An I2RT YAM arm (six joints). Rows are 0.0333 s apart.
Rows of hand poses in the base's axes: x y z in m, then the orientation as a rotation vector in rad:
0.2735, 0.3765, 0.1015, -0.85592, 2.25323, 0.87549
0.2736, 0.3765, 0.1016, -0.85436, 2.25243, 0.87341
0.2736, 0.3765, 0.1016, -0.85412, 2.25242, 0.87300
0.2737, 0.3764, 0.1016, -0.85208, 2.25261, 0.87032
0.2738, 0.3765, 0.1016, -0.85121, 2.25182, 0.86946
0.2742, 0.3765, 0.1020, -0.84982, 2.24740, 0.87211
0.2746, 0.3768, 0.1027, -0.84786, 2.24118, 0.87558
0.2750, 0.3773, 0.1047, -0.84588, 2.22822, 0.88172
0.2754, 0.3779, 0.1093, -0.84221, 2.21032, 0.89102
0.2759, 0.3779, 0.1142, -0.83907, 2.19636, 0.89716
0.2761, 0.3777, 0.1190, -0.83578, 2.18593, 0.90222
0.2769, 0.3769, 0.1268, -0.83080, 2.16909, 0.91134
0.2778, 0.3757, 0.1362, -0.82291, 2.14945, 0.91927
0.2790, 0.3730, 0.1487, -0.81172, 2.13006, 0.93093
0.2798, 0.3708, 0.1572, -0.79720, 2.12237, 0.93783
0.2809, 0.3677, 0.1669, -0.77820, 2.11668, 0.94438
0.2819, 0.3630, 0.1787, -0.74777, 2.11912, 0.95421
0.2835, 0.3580, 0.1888, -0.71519, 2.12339, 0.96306
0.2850, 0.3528, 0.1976, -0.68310, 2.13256, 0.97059
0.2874, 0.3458, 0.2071, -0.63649, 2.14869, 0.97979
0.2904, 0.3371, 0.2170, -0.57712, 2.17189, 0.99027
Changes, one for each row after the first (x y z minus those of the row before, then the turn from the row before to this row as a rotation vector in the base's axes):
0.0001, 0.0000, 0.0001, -0.00027, -0.00162, -0.00175
0.0000, 0.0000, 0.0000, -0.00014, -0.00020, -0.00030
0.0001, -0.0001, 0.0000, -0.00093, -0.00109, -0.00229
0.0001, 0.0001, 0.0000, 0.00017, -0.00104, -0.00089
0.0004, 0.0000, 0.0004, 0.00395, -0.00236, -0.00017
0.0004, 0.0003, 0.0007, 0.00542, -0.00343, -0.00032
0.0004, 0.0005, 0.0020, 0.01009, -0.00768, 0.00053
0.0004, 0.0006, 0.0046, 0.01470, -0.01014, 0.00037
0.0005, 0.0000, 0.0049, 0.01098, -0.00838, -0.00023
0.0002, -0.0002, 0.0048, 0.00878, -0.00598, -0.00068
0.0008, -0.0008, 0.0078, 0.01460, -0.00915, -0.00050
0.0009, -0.0012, 0.0094, 0.01632, -0.01180, -0.00295
0.0012, -0.0027, 0.0125, 0.01934, -0.00953, -0.00395
0.0008, -0.0022, 0.0085, 0.01229, -0.00200, -0.00796
0.0011, -0.0031, 0.0097, 0.01265, -0.00014, -0.01127
0.0010, -0.0047, 0.0118, 0.01430, 0.00913, -0.01805
0.0016, -0.0050, 0.0101, 0.01353, 0.01065, -0.01980
0.0015, -0.0052, 0.0088, 0.01024, 0.01433, -0.01962
0.0024, -0.0070, 0.0095, 0.01240, 0.02286, -0.02871
0.0030, -0.0087, 0.0099, 0.01355, 0.03165, -0.03628

